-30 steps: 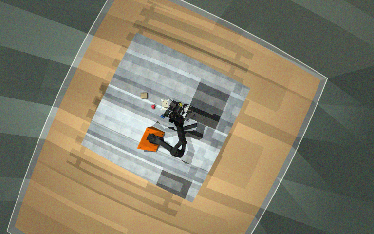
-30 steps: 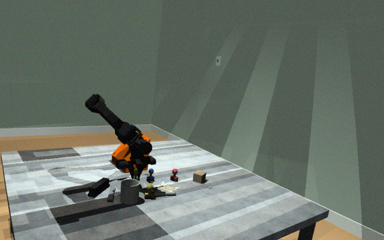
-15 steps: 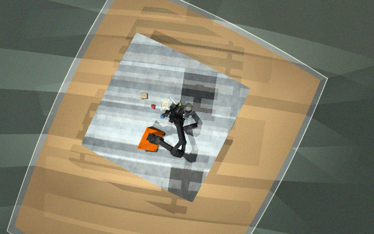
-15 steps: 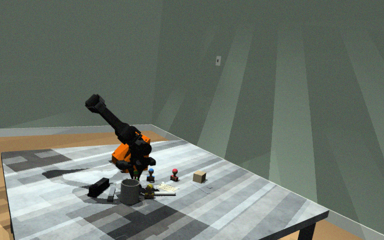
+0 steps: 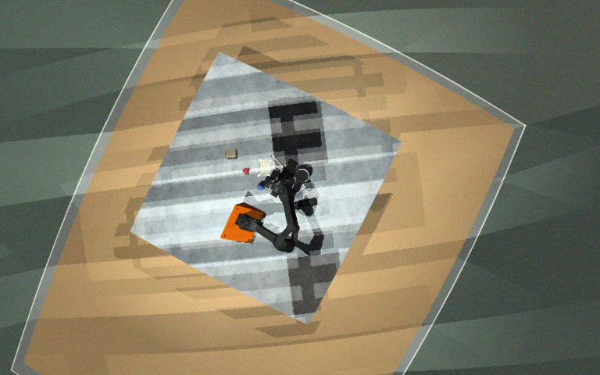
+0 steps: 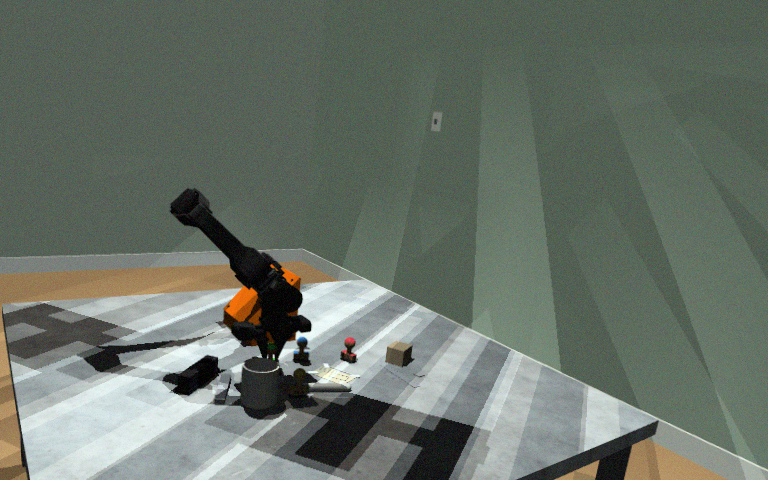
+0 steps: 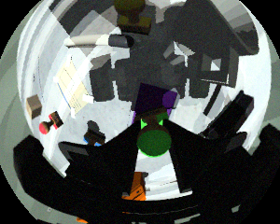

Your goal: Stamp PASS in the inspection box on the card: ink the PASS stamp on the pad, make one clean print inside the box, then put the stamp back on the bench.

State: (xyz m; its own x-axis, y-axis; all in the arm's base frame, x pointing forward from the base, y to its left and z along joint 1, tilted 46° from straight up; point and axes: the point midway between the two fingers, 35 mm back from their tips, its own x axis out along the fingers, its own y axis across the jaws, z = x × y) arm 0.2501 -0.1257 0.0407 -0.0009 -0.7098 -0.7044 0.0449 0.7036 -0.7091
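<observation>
My gripper tip is now right at the green-knobbed stamp. Round my gripper tip: blue-knobbed stamp 50 mm behind, 110 mm to the left, 20 mm below; then yellow-knobbed stamp 130 mm ahead, 10 mm to the left, 20 mm below; then dark purple ink pad 30 mm below.
</observation>
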